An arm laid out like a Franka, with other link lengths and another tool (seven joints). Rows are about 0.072 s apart.
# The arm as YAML. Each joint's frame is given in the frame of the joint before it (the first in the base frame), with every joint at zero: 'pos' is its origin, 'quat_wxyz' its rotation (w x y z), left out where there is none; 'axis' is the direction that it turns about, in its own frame. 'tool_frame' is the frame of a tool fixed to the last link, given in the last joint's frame.
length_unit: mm
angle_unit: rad
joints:
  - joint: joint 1
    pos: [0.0, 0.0, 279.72]
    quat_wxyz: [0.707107, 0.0, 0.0, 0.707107]
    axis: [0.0, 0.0, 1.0]
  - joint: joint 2
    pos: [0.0, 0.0, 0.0]
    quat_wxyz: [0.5, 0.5, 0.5, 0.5]
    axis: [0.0, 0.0, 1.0]
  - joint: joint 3
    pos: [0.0, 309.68, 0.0]
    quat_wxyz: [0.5, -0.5, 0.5, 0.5]
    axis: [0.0, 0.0, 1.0]
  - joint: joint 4
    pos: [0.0, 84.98, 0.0]
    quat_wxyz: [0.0, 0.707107, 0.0, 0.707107]
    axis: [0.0, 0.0, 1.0]
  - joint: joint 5
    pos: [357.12, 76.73, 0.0]
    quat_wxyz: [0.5, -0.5, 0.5, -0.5]
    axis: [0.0, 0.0, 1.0]
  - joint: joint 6
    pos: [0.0, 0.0, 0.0]
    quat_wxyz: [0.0, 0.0, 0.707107, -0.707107]
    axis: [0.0, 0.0, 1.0]
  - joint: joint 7
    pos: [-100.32, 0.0, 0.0]
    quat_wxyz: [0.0, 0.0, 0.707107, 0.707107]
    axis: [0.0, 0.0, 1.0]
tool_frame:
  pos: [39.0, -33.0, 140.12]
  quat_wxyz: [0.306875, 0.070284, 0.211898, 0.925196]
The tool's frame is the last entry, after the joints.
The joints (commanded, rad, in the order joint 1, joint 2, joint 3, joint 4, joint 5, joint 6, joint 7), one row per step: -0.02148 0.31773 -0.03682 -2.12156 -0.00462 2.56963 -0.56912; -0.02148 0.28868 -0.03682 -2.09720 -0.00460 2.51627 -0.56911; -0.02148 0.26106 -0.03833 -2.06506 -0.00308 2.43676 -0.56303; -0.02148 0.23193 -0.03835 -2.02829 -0.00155 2.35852 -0.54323; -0.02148 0.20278 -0.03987 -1.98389 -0.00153 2.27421 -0.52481; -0.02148 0.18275 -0.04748 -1.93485 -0.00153 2.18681 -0.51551; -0.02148 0.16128 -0.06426 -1.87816 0.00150 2.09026 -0.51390
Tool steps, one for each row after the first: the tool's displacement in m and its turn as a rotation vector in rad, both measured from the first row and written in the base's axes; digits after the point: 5 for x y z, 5 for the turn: 0.00367 -0.00015 0.02084 0.00085 -0.00008 -0.00051; 0.00582 -0.00124 0.04126 0.00415 0.01942 -0.00978; 0.00887 -0.00167 0.06545 0.00918 0.03126 -0.03100; 0.01157 -0.00299 0.09283 0.01239 0.04164 -0.05127; 0.01304 -0.00773 0.11688 0.01352 0.05972 -0.06853; 0.01288 -0.01750 0.14492 0.01594 0.07777 -0.08857
